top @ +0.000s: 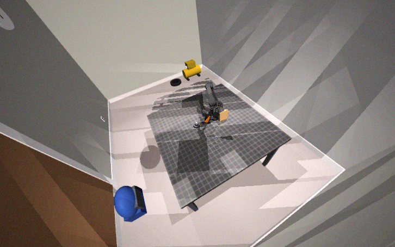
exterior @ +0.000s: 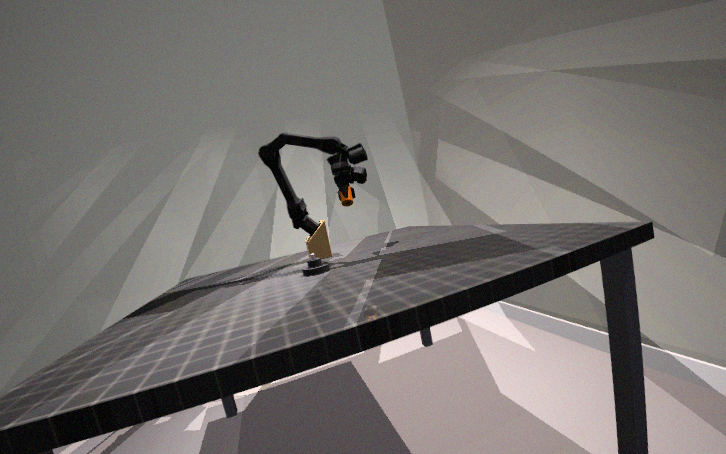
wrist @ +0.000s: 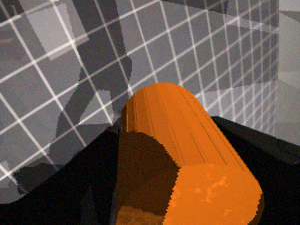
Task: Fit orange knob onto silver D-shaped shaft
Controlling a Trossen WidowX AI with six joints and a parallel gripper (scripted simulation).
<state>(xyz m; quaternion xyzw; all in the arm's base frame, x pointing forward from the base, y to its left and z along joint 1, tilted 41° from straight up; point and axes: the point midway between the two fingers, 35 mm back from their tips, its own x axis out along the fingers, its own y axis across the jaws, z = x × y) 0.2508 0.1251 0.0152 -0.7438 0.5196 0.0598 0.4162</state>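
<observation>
Now: the orange knob 20 mm behind my gripper tip, 10 mm to the left of it and 30 mm above it. From my gripper tip the other things lie so: round pedestal 50 mm ahead, 170 mm to the right, 170 mm below.
</observation>
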